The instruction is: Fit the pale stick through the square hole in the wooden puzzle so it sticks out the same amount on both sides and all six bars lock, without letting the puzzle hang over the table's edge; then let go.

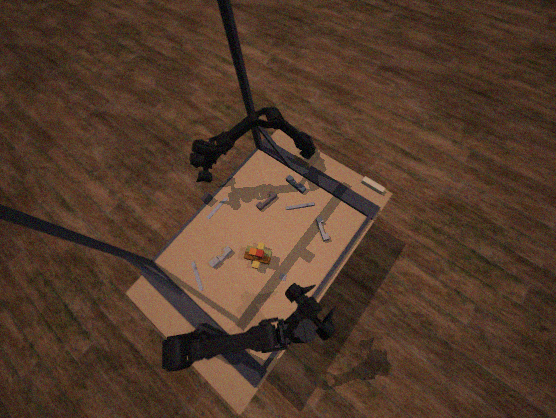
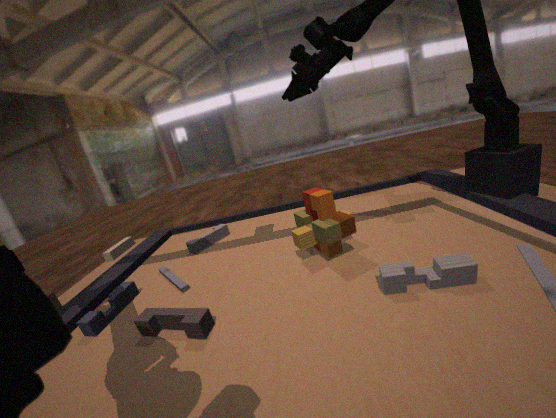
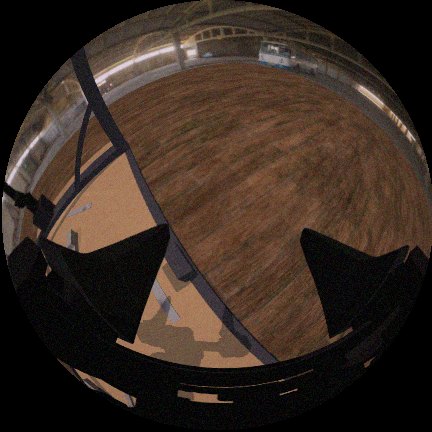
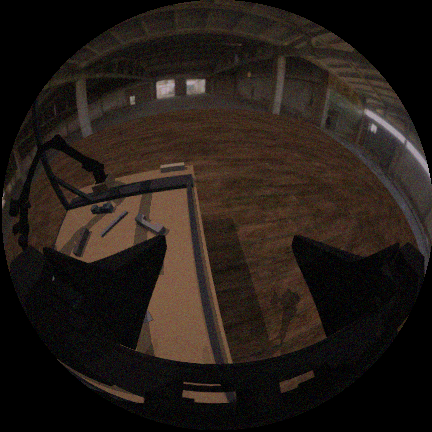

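Pixels of known places: left gripper, fingertip midpoint: (image 1: 196, 174) (image 3: 238, 233); right gripper, fingertip midpoint: (image 1: 324, 296) (image 2: 285, 99) (image 4: 231, 242); left arm's base, link origin: (image 1: 307, 152) (image 4: 101, 178); right arm's base, link origin: (image 2: 501, 148) (image 3: 36, 207).
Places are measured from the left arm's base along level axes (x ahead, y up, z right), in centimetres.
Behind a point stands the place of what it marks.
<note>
The wooden puzzle (image 1: 258, 254) (image 2: 318, 237), of red, orange, yellow, olive and brown bars, stands upright on the table, inside the dark frame. Its square hole cannot be made out. A pale stick (image 1: 373, 185) @[x -5.7, y -3.5, z -38.3 cm] (image 2: 119, 248) @[x -5.0, y -4.5, z -36.3 cm] (image 4: 173, 167) @[x -4.9, y -4.5, z -38.9 cm] lies flat outside the frame, near a table corner, apart from the puzzle. My left gripper (image 1: 204, 176) @[x 48.0, y 8.7, z 34.3 cm] (image 3: 238, 233) @[x 48.0, y 8.7, z 34.3 cm] is open and empty, raised near the frame's edge, far from both. My right gripper (image 1: 322, 299) @[x 57.7, y 26.0, z -48.6 cm] (image 2: 287, 96) @[x 57.7, y 26.0, z -48.6 cm] (image 4: 231, 242) @[x 57.7, y 26.0, z -48.6 cm] is open and empty, high beside the opposite table edge, nearer the puzzle.
Notched bars lie around: grey (image 1: 221, 257) @[x 71.0, y -5.0, z -0.1 cm] (image 2: 455, 271) @[x 73.9, y -4.1, z 2.2 cm], dark brown (image 1: 267, 201) @[x 34.4, y -3.7, z 0.4 cm] (image 2: 175, 318) @[x 34.7, y -4.2, z 1.6 cm], blue-grey (image 1: 296, 184) @[x 17.5, y -3.5, z -5.8 cm] (image 2: 92, 322) @[x 17.9, y -4.0, z 0.5 cm], and light grey (image 1: 323, 230) @[x 30.0, y -3.5, z -31.8 cm] (image 2: 209, 239) @[x 29.8, y -4.9, z -29.2 cm]. Flat strips (image 1: 300, 206) @[x 25.7, y -5.7, z -14.6 cm] (image 1: 197, 276) @[x 85.1, y -6.4, z 3.4 cm] (image 2: 174, 279) @[x 27.2, y -5.5, z -12.3 cm] lie among them. A raised dark frame (image 1: 337, 189) (image 4: 202, 280) borders the table.
</note>
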